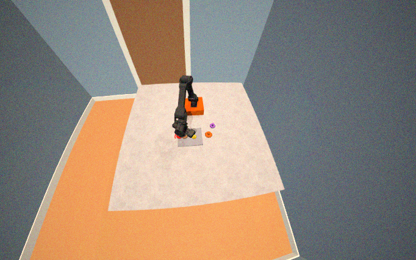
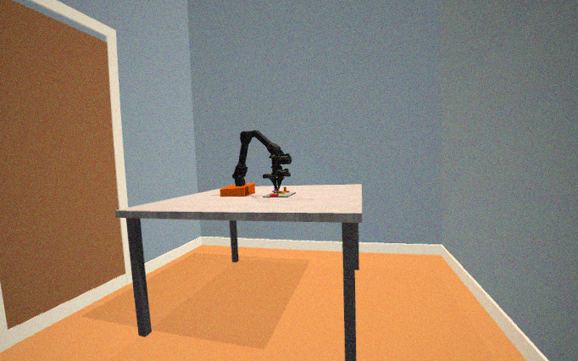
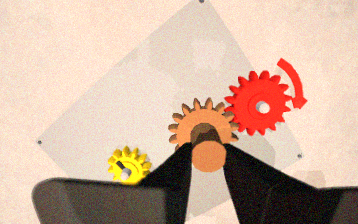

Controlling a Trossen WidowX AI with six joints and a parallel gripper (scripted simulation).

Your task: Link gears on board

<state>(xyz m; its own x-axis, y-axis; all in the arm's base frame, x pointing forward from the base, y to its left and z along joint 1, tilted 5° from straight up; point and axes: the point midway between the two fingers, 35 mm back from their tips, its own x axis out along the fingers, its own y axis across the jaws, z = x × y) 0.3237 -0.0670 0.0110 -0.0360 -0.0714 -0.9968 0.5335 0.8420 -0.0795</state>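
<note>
Now: the red gear 5 cm to the right of my gripper tip, 4 cm below it and 1 cm behind it. From my gripper tip the other things lie so: yellow gear 8 cm to the left, 4 cm below; then red arrow 8 cm to the right, 4 cm below, 1 cm behind; then brown gear 1 cm below.
</note>
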